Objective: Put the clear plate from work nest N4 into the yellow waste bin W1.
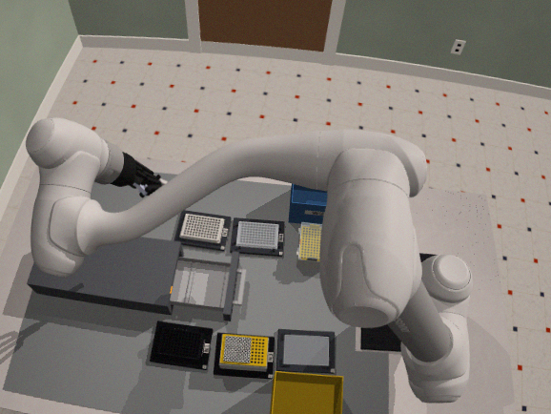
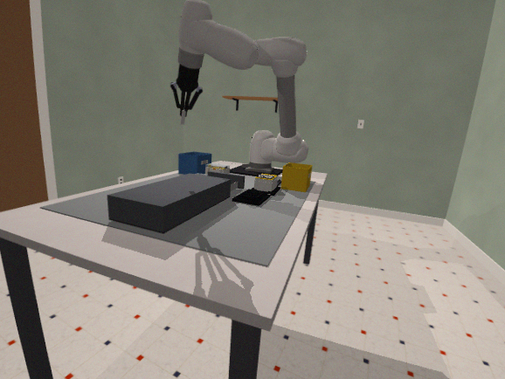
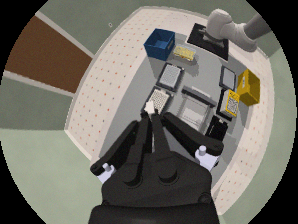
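The clear well plate lies 250 mm behind my hand, 30 mm to the right of it and 310 mm below it. Also, from my hand: nest: 250 mm behind, 30 mm to the right, 330 mm below; black plate: 20 mm behind, 320 mm to the left, 310 mm below; white plate: 70 mm behind, 50 mm to the right, 310 mm below.
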